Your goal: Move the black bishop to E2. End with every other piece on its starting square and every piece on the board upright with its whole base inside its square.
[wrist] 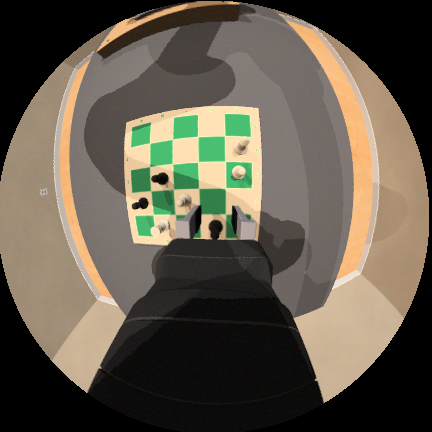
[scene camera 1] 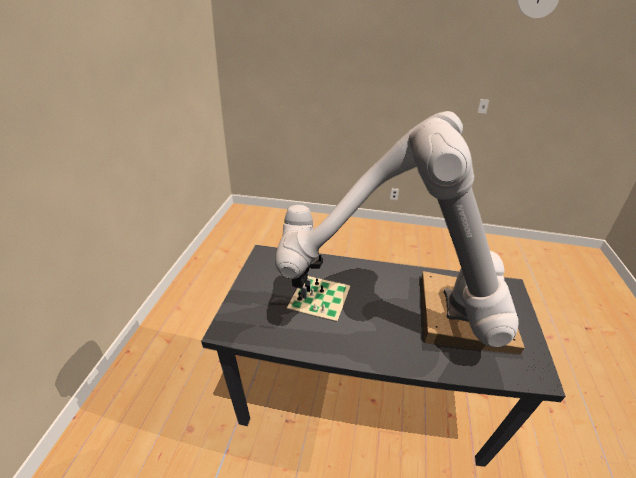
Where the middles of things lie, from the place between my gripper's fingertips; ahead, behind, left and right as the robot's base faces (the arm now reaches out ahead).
Scene:
Right now my hand is 50 mm past the chessboard (scene camera 1: 334,295), 40 mm to the left of it and 40 mm above it.

